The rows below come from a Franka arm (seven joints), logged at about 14 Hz.
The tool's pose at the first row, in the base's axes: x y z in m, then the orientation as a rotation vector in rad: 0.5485 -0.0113 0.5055 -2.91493 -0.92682 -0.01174
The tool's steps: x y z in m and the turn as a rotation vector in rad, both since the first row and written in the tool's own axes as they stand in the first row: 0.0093 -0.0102 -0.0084 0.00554 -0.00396 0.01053; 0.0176 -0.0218 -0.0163 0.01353 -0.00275 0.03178; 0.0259 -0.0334 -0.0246 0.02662 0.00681 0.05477; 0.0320 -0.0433 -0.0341 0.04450 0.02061 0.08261; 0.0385 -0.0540 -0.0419 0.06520 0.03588 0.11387; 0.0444 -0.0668 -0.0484 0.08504 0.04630 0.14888; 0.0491 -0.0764 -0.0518 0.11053 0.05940 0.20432; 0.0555 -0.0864 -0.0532 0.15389 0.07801 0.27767; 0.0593 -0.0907 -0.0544 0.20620 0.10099 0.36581
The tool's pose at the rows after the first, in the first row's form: 0.5504 0.0017 0.5150 -2.91575 -0.91059 -0.00273; 0.5506 0.0152 0.5240 -2.91752 -0.87735 0.00055; 0.5508 0.0288 0.5334 -2.91265 -0.83922 -0.00580; 0.5503 0.0396 0.5438 -2.90361 -0.79254 -0.01567; 0.5495 0.0514 0.5526 -2.89209 -0.74044 -0.02598; 0.5471 0.0647 0.5603 -2.88321 -0.68422 -0.02945; 0.5454 0.0749 0.5646 -2.87362 -0.59762 -0.03278; 0.5449 0.0866 0.5669 -2.84792 -0.48278 -0.03449; 0.5456 0.0922 0.5686 -2.81128 -0.34756 -0.03717
